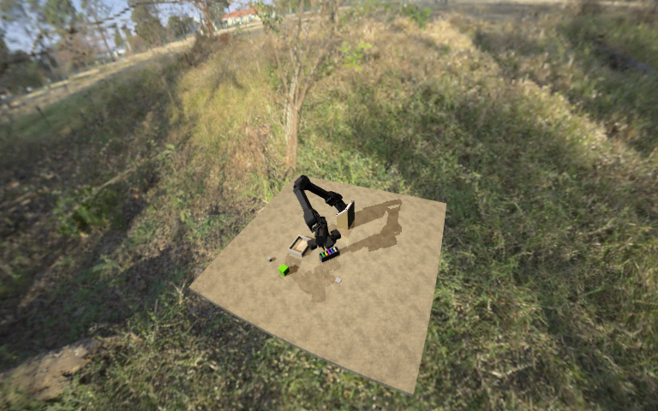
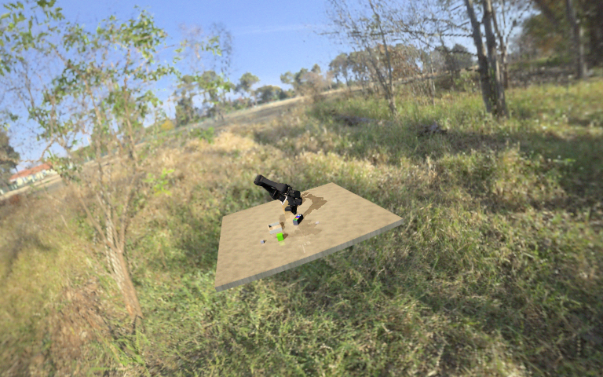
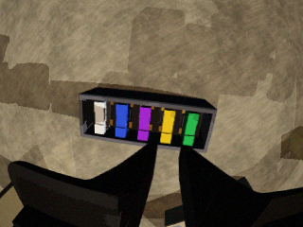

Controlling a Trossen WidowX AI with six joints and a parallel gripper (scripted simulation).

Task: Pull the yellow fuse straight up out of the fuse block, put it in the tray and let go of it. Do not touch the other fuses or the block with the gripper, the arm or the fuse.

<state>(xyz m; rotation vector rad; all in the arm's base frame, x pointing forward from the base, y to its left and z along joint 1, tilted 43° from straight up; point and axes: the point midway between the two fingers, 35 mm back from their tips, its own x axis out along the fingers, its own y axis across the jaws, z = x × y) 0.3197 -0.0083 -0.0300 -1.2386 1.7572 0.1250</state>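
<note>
The yellow fuse is 5 cm below my gripper tip. Round my gripper tip: tray: 2 cm behind, 19 cm to the right, 7 cm below.
</note>
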